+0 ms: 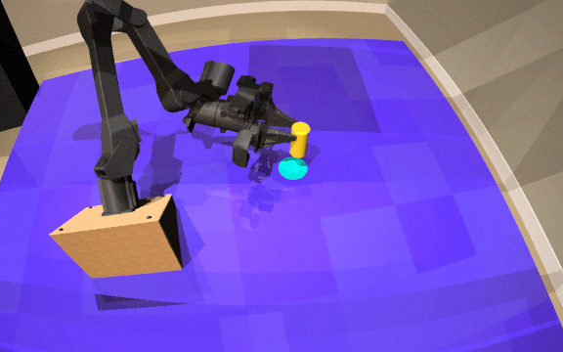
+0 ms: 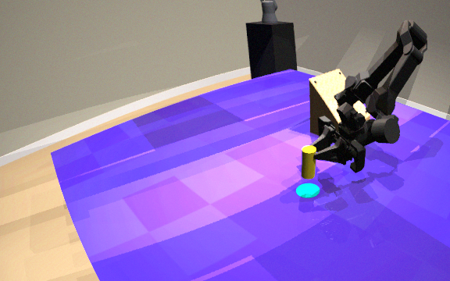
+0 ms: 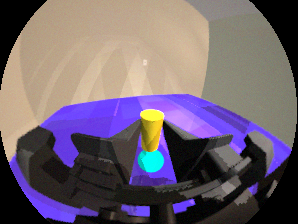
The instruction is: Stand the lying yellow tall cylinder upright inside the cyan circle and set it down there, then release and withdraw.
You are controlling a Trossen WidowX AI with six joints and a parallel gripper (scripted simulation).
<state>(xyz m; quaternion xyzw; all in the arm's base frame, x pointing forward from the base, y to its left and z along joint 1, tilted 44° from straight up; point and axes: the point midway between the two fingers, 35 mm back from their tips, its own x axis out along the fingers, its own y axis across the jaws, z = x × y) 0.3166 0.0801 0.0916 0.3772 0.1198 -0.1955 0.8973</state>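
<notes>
Right now the cyan circle is 100 mm below my gripper tip and 10 mm behind it. From my gripper tip the other things lie so: yellow cylinder (20 mm below).
</notes>
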